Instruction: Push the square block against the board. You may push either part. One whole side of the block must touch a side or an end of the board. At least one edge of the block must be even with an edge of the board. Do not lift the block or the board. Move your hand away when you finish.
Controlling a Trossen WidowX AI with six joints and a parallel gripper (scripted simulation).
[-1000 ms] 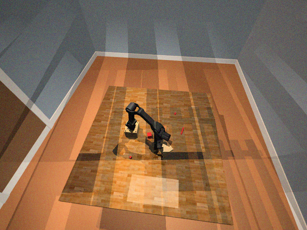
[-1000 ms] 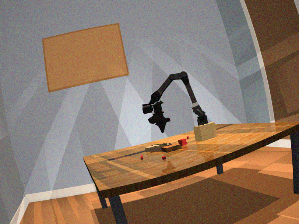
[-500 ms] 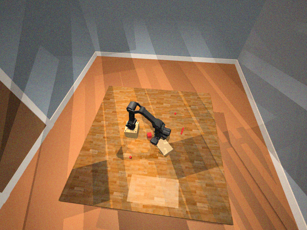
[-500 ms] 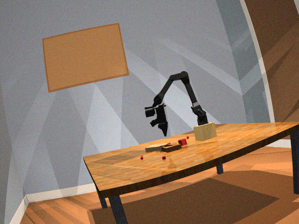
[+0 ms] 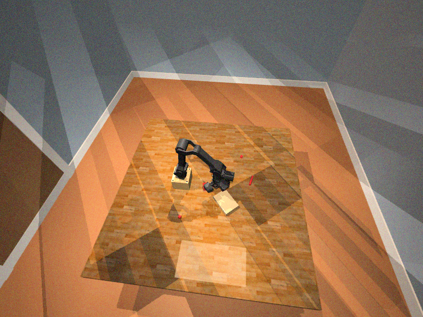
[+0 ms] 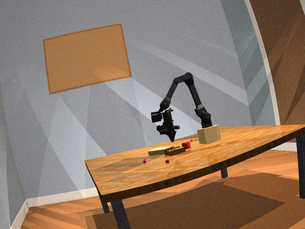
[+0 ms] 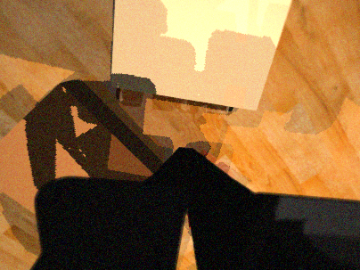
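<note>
The pale flat block is 8 cm ahead of my gripper tip, 6 cm to the right of it and 5 cm below it. Also, from my gripper tip: brown board 10 cm to the left, 5 cm below, 1 cm ahead; then red cube 8 cm behind, 4 cm below, 1 cm to the left; then red stick 22 cm ahead, 16 cm to the left, 6 cm below.
</note>
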